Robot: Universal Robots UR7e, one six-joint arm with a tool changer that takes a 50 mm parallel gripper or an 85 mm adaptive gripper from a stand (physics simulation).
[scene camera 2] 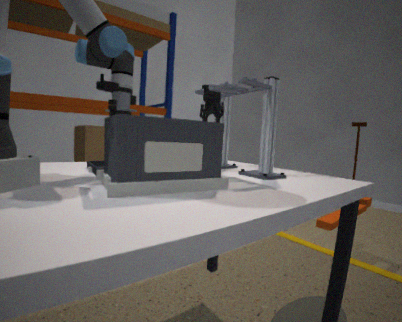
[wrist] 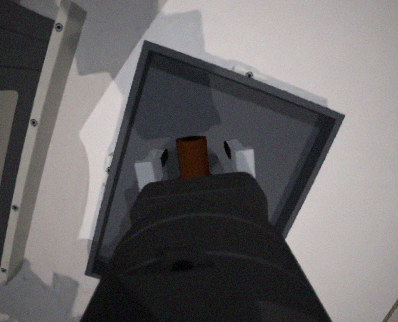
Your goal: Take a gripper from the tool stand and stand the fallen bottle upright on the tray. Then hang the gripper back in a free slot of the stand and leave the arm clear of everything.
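Places are measured from the arm's base along level axes (x ahead, y left, z up), in millimetres.
Pixels of known places: hand, its tool point: [scene camera 2: 120,106].
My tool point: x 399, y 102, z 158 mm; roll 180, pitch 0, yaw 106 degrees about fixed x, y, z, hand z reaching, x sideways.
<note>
For each thing: its middle in the pictures, then the offset to it from my tool point. "spot": a spot on its surface instead.
- brown bottle, middle of its body: [wrist: 199,219] 41 mm ahead, 7 mm left, 189 mm down
- dark grey tray, a spot on its surface: [wrist: 311,172] spot: 15 mm back, 109 mm left, 207 mm down
- large grey box, a spot on its surface: [scene camera 2: 125,150] spot: 144 mm back, 323 mm right, 133 mm down
The brown bottle [wrist: 193,160] shows its neck in the wrist view, with the open mouth toward the top of the picture; its body is hidden under the gripper. The neck is over the dark grey tray [wrist: 311,172]. My gripper [wrist: 196,154] is open, with one pale finger on each side of the neck and a visible gap to both. In scene camera 2 its fingers are hidden behind the grey box. The tool stand [scene camera 2: 269,127] is at the right in scene camera 2, with another black gripper [scene camera 2: 212,106] hanging at its near left end.
The large grey box [scene camera 2: 125,150] stands between scene camera 2 and the arm's tool; its base rail [wrist: 26,165] runs left of the tray in the wrist view. A cardboard box [scene camera 2: 89,143] and a shelf rack [scene camera 2: 171,65] are behind.
</note>
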